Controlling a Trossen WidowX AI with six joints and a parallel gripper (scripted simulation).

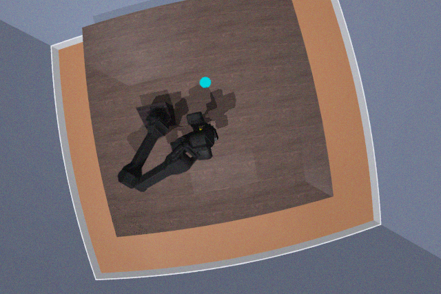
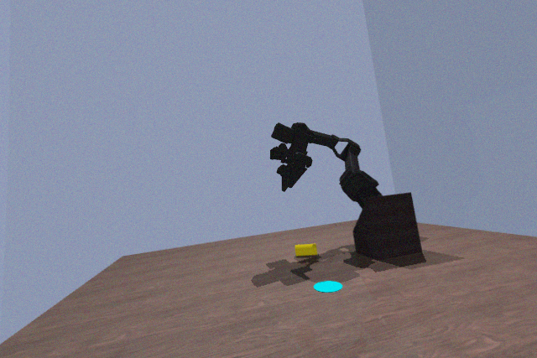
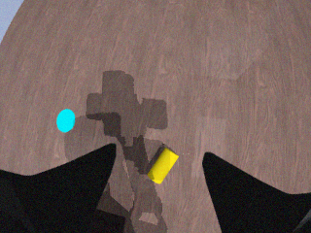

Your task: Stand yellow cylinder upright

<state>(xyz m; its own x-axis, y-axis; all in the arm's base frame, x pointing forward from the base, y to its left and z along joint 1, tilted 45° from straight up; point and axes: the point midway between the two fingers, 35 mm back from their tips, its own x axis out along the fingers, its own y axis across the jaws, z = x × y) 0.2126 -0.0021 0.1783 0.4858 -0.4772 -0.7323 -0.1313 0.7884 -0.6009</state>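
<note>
Now: gripper tip 40 mm past the yellow tall cylinder and 200 mm above it. The rest, counted from my gripper tip: cyan circle (270 mm to the left, 210 mm below).
</note>
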